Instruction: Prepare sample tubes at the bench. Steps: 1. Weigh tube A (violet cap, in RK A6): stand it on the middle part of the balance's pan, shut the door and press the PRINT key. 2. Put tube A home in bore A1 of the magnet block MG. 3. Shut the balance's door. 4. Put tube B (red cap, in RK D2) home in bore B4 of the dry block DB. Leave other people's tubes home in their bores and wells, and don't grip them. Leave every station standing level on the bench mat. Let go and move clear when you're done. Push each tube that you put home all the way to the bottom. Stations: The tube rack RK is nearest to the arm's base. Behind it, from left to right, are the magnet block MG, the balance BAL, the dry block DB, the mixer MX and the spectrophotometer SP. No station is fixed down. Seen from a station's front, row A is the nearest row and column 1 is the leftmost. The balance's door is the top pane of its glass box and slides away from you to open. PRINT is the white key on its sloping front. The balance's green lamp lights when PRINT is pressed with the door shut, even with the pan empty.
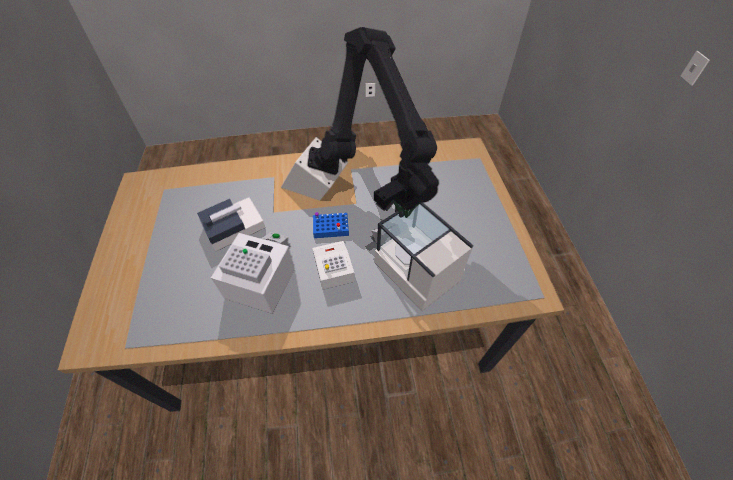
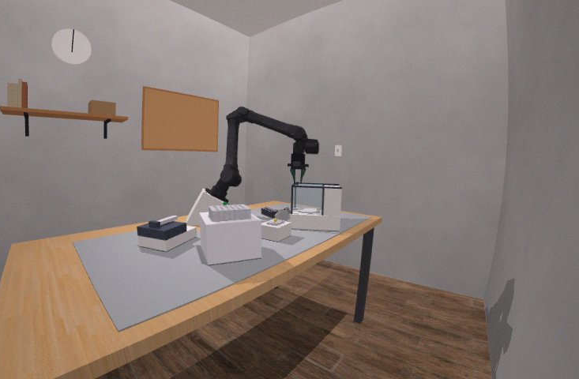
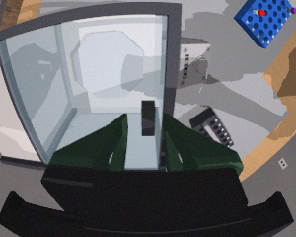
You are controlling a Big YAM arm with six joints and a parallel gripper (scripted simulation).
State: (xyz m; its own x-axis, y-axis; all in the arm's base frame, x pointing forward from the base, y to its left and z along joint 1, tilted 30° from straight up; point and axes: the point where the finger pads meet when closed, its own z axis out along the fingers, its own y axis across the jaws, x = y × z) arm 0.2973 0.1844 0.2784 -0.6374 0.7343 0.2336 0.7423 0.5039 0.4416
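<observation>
The balance door is 20 mm to the left of my hand, 20 mm ahead of it and 10 mm below it. Also, from my hand: yellow-capped tube 240 mm to the right, 160 mm below, 120 mm ahead; dry block 230 mm to the right, 190 mm below, 70 mm ahead; magnet block 250 mm behind, 200 mm below, 30 mm to the left.
</observation>
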